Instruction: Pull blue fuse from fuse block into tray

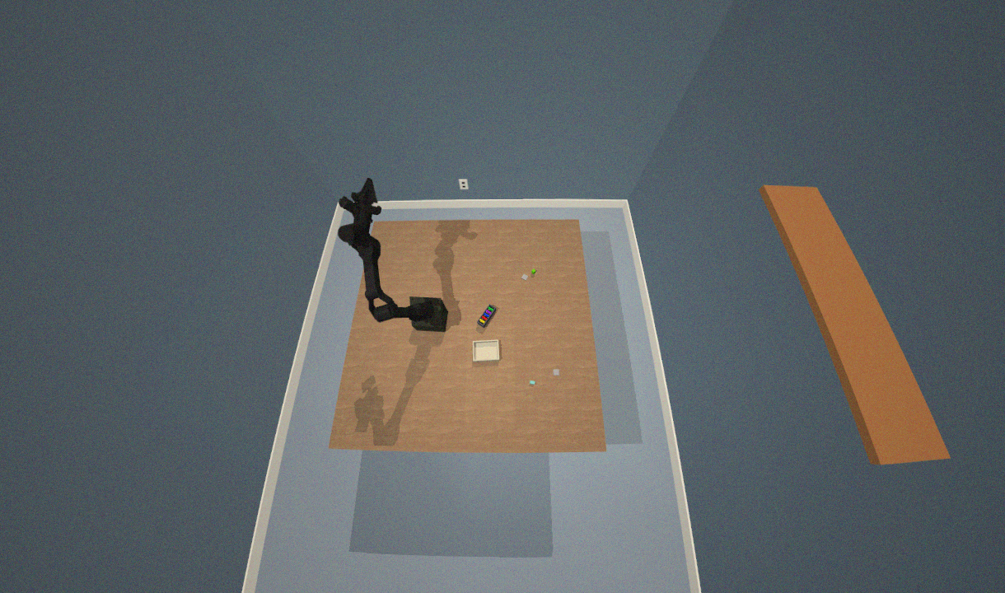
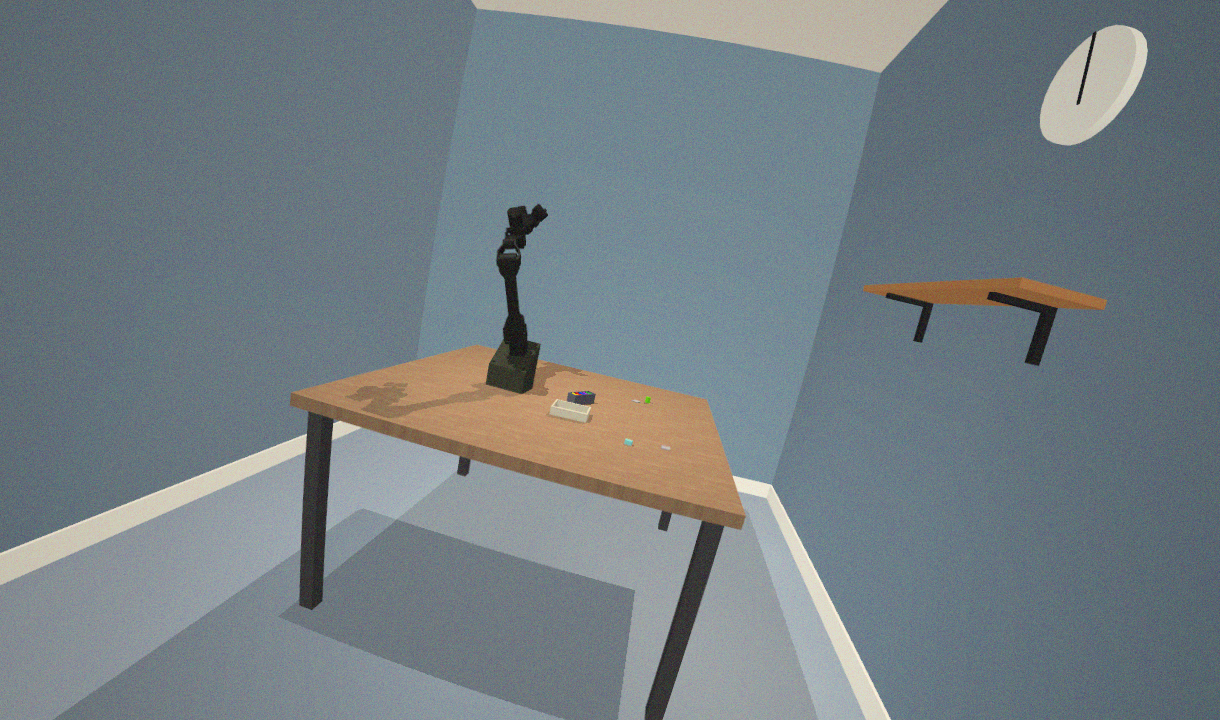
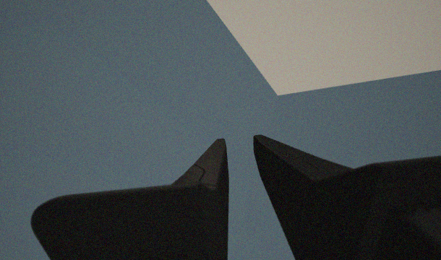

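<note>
Right now the blue fuse is 340 mm ahead of my gripper tip, 290 mm to the right of it and 710 mm below it. Also, from my gripper tip: cyan piece: 530 mm ahead, 650 mm to the right, 730 mm below; then tray: 320 mm ahead, 470 mm to the right, 730 mm below; then green piece: 620 mm ahead, 50 mm to the right, 720 mm below.
</note>
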